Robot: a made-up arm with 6 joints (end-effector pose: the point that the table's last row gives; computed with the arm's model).
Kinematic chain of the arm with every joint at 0, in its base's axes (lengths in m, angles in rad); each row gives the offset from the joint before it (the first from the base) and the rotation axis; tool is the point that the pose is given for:
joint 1: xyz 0 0 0.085 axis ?
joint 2: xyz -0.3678 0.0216 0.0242 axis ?
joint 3: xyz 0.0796 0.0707 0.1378 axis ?
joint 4: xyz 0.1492 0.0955 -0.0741 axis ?
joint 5: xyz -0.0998 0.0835 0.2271 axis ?
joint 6: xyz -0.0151 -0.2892 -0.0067 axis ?
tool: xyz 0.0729 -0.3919 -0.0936
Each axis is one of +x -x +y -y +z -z.
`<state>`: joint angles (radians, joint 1 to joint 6).
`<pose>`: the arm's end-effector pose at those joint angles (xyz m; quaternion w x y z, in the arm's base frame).
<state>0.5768 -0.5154 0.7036 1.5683 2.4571 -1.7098</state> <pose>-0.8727 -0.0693 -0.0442 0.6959 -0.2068 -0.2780 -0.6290</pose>
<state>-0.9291 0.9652 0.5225 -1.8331 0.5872 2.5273</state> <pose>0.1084 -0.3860 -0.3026 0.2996 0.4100 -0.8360 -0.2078</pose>
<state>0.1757 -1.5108 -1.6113 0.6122 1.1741 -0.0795</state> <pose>-0.4486 0.4956 0.3028 0.2073 0.4306 -0.0543 -0.8767</pose>
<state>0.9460 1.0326 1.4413 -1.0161 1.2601 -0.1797</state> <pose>-0.1350 -0.4607 0.6652 0.9240 -0.1221 0.3556 -0.0704</pose>
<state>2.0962 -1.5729 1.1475 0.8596 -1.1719 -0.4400</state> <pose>0.2145 -0.7397 0.1455 0.6323 0.1912 -0.7491 -0.0501</pose>
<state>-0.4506 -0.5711 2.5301 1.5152 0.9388 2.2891</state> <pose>-0.5728 0.1509 -0.5207 0.2246 0.2985 -0.2788 -0.8847</pose>
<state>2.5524 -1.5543 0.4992 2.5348 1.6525 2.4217</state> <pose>0.1383 0.5708 0.5400 0.0015 0.7585 -0.0490 0.6498</pose>
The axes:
joint 1: +y
joint 2: +z
joint 3: -x
joint 4: -x
joint 5: -z
joint 6: -y

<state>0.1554 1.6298 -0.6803 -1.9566 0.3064 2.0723</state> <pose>-0.9516 -0.0559 -0.1729 0.7660 0.3799 0.2973 -0.4249</pose>
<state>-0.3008 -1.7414 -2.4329 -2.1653 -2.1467 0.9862</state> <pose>-0.1715 -0.6492 -0.2647 0.9385 0.3013 0.1647 0.0347</pose>
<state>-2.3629 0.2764 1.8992 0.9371 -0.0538 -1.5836</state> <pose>0.2431 0.6037 -0.3442 0.0970 0.3617 -0.1585 -0.9136</pose>
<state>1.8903 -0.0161 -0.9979 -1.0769 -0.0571 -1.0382</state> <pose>-0.2780 0.3978 0.4429 0.0854 0.7879 0.5021 -0.3461</pose>
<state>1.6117 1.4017 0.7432 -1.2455 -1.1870 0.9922</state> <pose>0.2140 0.7948 0.2244 0.2437 0.9640 0.1059 0.0093</pose>
